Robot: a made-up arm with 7 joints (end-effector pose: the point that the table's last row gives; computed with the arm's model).
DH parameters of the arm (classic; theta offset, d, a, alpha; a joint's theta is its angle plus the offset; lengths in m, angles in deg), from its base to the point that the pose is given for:
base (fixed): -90 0 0.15 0
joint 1: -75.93 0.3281 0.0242 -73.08
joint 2: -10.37 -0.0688 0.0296 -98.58
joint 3: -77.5 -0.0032 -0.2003 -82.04
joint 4: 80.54 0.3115 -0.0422 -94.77
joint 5: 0 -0.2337 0.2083 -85.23
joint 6: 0.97 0.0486 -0.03 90
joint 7: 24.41 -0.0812 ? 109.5
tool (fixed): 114.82 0.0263 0 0
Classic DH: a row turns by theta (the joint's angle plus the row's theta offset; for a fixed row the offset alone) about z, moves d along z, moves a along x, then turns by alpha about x.
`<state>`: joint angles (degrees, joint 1 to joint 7).
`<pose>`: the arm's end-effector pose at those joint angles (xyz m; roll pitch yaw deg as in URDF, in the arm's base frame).
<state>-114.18 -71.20 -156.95 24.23 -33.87 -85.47 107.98</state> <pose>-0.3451 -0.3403 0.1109 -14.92 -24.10 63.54</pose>
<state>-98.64 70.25 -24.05 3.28 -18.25 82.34 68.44</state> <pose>-0.1185 0.0343 0.1087 -69.85 9.36 131.33</pose>
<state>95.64 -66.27 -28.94 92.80 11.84 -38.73 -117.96</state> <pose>-0.4277 -0.0776 0.7520 -66.95 30.62 -16.23</pose>
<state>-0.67 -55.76 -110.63 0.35 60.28 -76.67 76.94</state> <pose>-0.0463 -0.1170 0.2436 12.55 -38.18 -102.67</pose>
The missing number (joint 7, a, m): 0.0546
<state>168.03 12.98 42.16 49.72 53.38 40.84 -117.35</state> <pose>0.2243 -0.4553 0.4226 -166.73 25.30 165.33</pose>
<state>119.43 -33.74 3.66 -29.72 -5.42 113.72 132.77</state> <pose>-0.0005 -0.4528 0.4533 -146.02 -16.42 26.02</pose>
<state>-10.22 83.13 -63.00 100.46 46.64 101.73 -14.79</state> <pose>-0.3183 -0.2767 0.0638 -161.18 39.07 108.76</pose>
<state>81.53 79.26 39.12 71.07 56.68 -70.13 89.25</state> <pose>-0.1187 -0.4628 0.3691 39.30 33.35 139.84</pose>
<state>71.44 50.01 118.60 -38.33 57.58 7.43 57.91</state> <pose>-0.0942 0.0153 0.0976 -162.53 -53.77 -103.91</pose>
